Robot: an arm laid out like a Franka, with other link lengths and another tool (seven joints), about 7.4 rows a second.
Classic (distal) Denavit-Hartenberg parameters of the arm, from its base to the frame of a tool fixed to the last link. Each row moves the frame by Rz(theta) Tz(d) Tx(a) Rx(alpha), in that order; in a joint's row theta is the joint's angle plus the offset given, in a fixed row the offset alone. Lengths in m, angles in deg.
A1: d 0.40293; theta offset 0; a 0; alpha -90
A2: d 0; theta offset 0; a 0; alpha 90
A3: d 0.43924; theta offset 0; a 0.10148; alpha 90
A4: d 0; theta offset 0; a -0.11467; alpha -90
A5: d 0.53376; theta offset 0; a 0; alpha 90
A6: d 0; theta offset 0; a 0.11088; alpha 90
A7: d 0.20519; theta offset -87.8; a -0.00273; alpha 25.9
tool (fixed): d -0.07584; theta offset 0; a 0; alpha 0
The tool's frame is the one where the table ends.
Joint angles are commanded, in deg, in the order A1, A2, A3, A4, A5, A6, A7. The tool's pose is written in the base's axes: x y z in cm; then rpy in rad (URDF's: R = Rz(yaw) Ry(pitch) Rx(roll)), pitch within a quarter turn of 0, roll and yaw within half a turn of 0. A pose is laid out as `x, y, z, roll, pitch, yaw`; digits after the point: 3 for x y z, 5 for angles.
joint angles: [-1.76 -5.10 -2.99 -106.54 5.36 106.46 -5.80]
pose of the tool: 76.149, -5.681, 73.241, -2.78198, -0.09070, 1.53233
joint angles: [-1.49 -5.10 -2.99 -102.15 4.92 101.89 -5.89]
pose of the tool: 75.928, -5.267, 77.370, -2.77901, -0.08428, 1.54664
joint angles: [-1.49 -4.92 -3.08 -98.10 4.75 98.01 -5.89]
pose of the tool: 75.611, -5.316, 81.008, -2.77896, -0.08181, 1.55100
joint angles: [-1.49 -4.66 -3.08 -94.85 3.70 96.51 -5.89]
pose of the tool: 75.598, -5.505, 84.174, -2.80392, -0.06172, 1.55512
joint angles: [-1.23 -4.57 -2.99 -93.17 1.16 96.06 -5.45]
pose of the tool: 75.561, -5.592, 85.937, -2.82082, -0.01700, 1.55405
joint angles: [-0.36 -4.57 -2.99 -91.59 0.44 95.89 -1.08]
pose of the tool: 75.509, -4.850, 87.787, -2.84400, -0.01483, 1.49358
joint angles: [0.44 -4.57 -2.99 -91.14 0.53 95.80 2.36]
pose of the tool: 75.493, -3.973, 88.296, -2.84899, -0.02609, 1.44843
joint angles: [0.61 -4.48 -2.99 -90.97 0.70 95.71 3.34]
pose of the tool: 75.542, -3.767, 88.353, -2.84808, -0.03165, 1.43468
